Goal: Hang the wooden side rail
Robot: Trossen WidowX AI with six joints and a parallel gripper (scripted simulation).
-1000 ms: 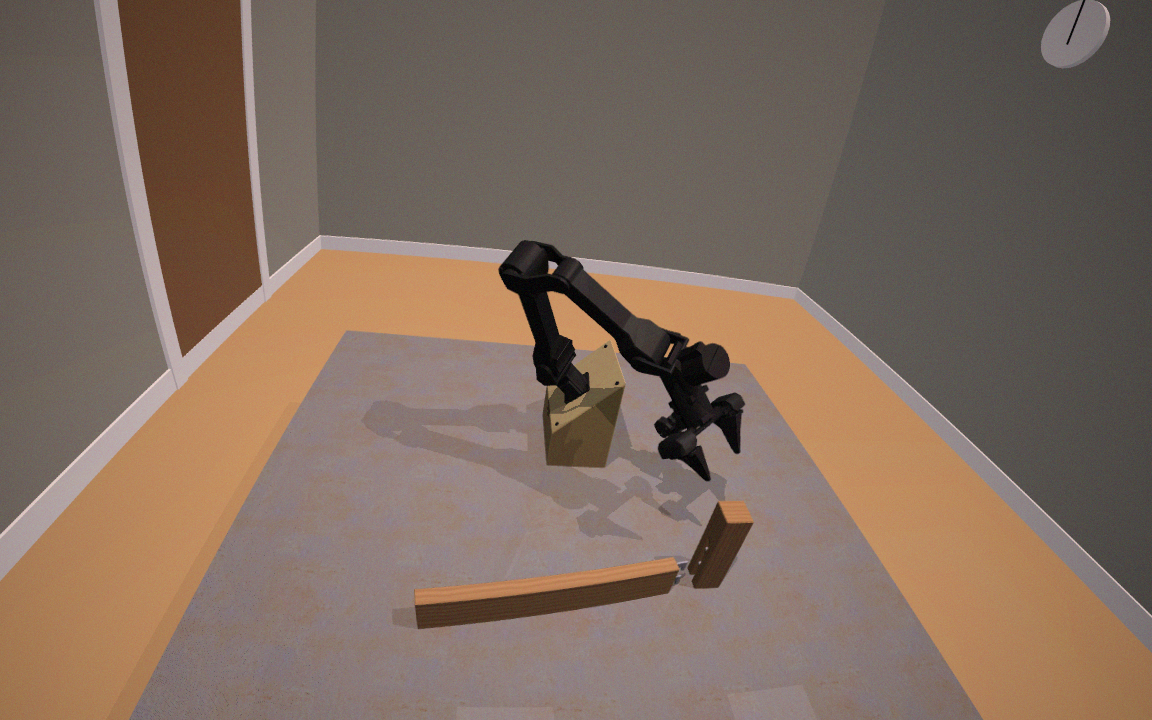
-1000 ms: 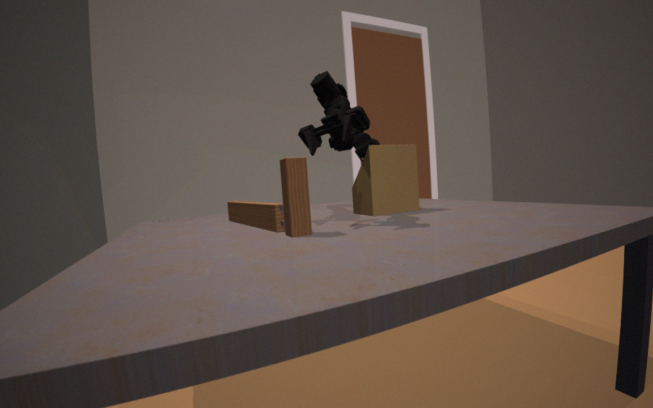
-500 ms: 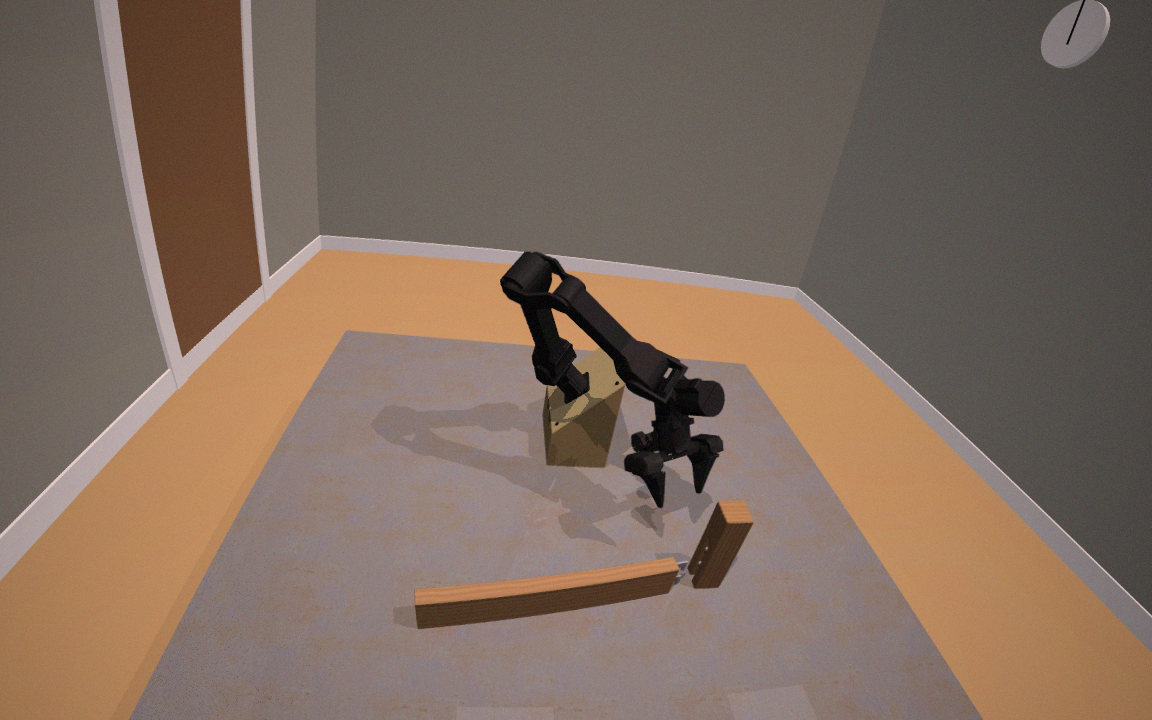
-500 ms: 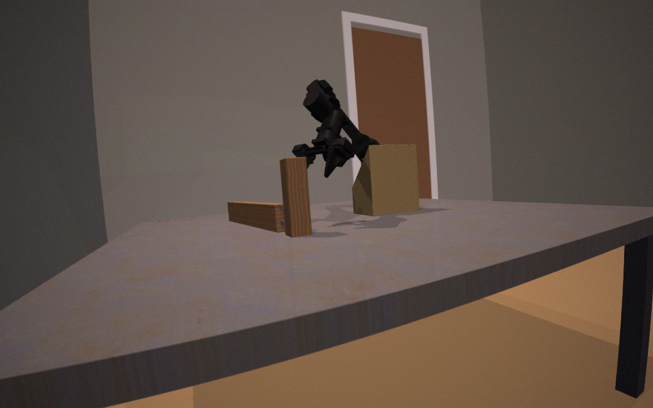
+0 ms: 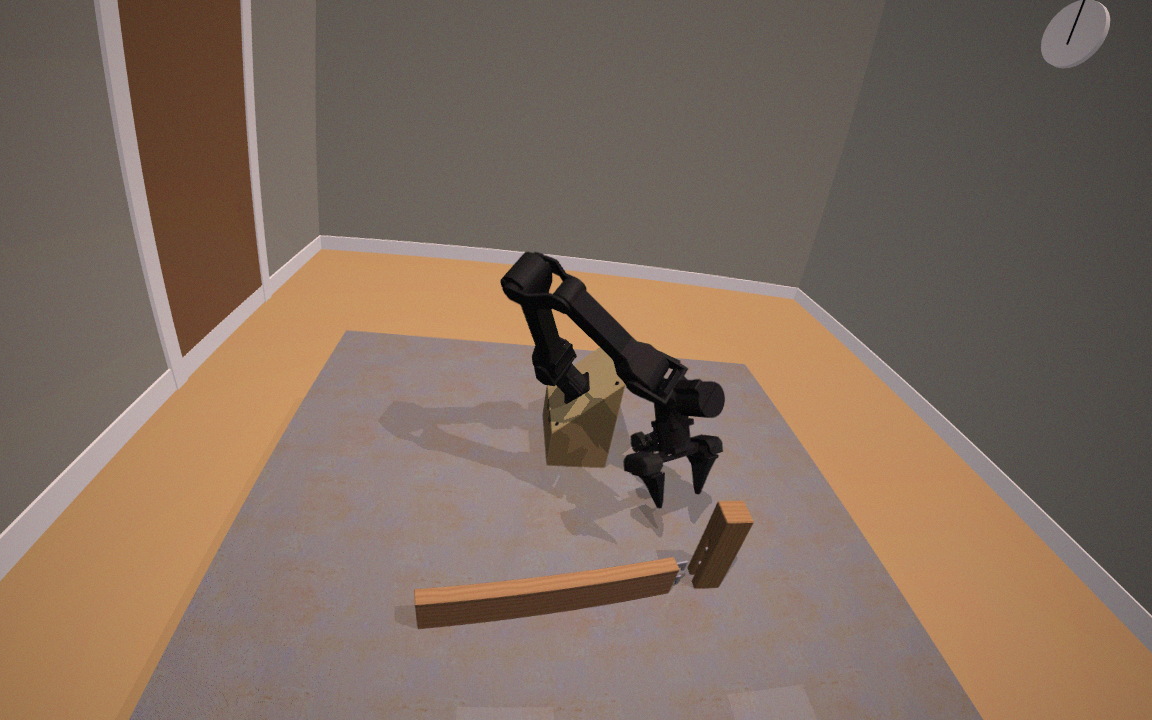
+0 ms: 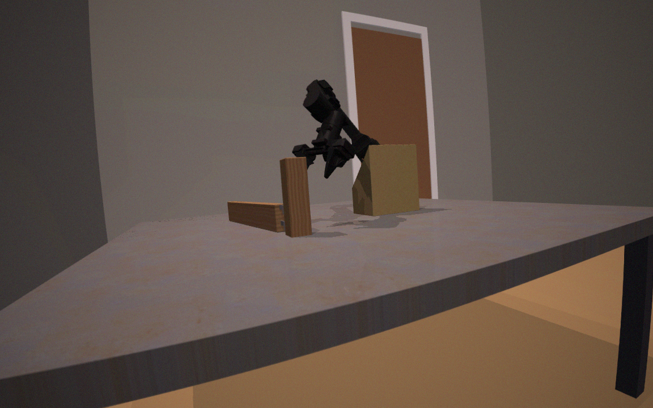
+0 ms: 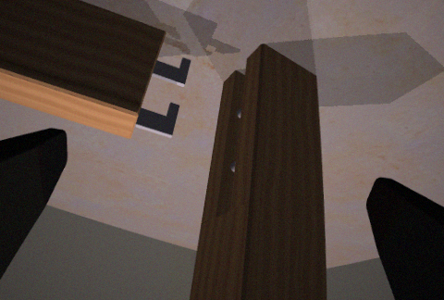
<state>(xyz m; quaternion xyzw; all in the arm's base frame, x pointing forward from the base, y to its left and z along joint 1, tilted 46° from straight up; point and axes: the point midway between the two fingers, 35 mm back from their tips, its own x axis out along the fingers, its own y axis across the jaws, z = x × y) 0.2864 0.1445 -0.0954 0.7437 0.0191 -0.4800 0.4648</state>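
My gripper tip is 7 cm to the right of the headboard post, 7 cm short of it and 4 cm above it.
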